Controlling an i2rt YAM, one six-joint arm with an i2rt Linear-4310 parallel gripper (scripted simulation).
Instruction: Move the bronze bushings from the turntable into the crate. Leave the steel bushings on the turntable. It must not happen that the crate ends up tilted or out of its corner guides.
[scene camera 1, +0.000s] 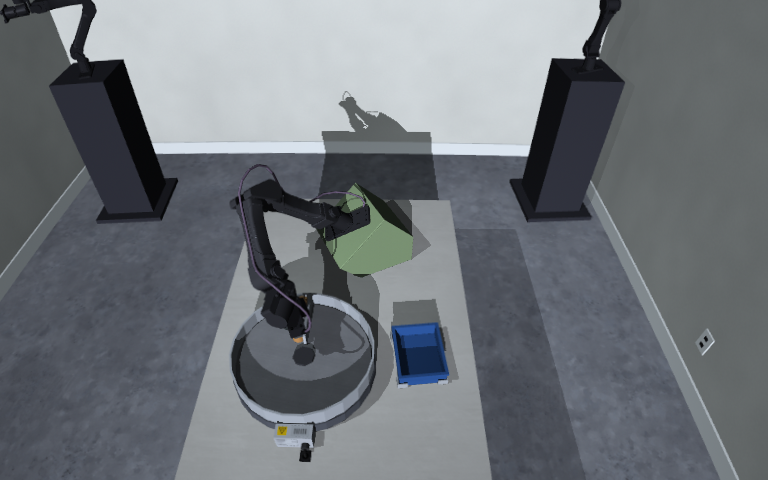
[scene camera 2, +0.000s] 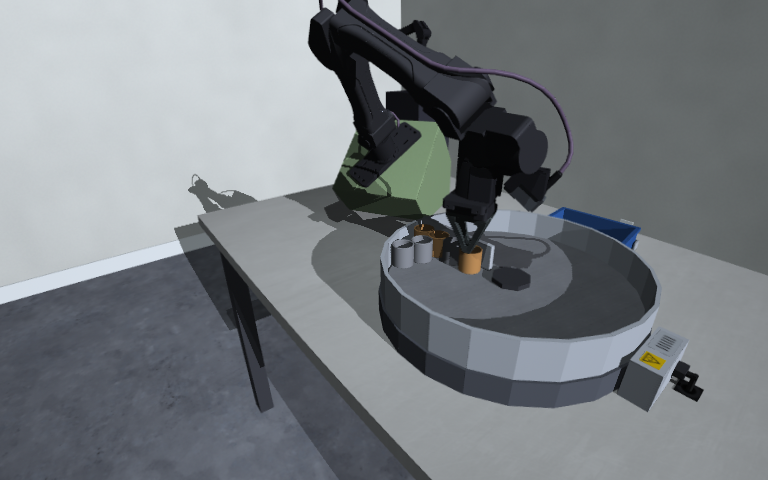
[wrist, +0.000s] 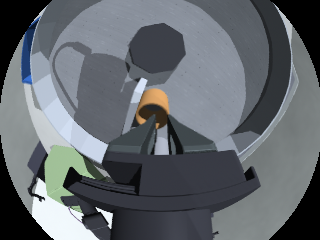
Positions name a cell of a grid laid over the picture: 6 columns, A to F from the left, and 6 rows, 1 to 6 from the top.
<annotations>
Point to the gripper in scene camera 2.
D4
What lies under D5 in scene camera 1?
A blue crate.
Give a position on a blue crate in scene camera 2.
At E3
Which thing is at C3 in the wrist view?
A bronze bushing.
</annotations>
